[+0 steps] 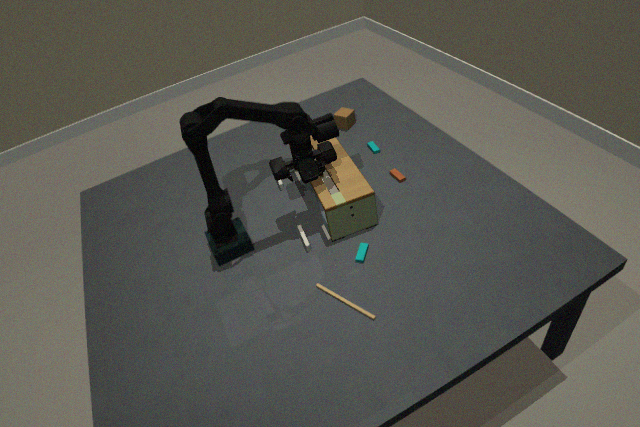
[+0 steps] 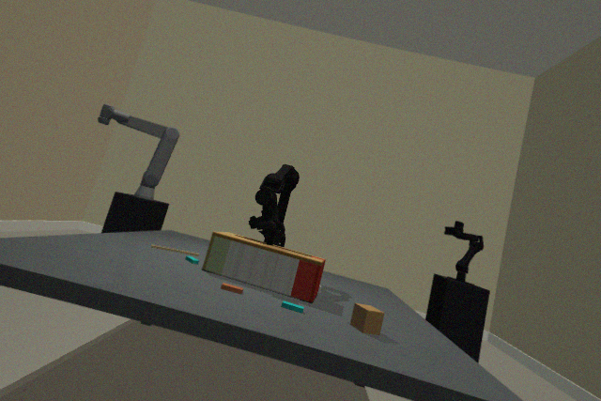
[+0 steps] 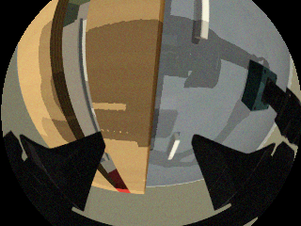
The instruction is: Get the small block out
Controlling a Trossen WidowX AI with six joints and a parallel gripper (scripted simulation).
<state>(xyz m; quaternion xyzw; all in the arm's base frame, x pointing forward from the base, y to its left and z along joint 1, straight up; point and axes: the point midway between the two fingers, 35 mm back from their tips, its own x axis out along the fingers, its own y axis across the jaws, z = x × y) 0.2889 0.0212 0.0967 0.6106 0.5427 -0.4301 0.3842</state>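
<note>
Now: gripper tip 50 mm above the box and 40 mm short of it. The rest, counted from my gripper tip: larger tan cube: 330 mm to the left, 300 mm ahead, 80 mm below; then tan block: 50 mm ahead, 30 mm to the left, 20 mm below; then wooden stick: 380 mm to the right, 110 mm below, 80 mm behind.
</note>
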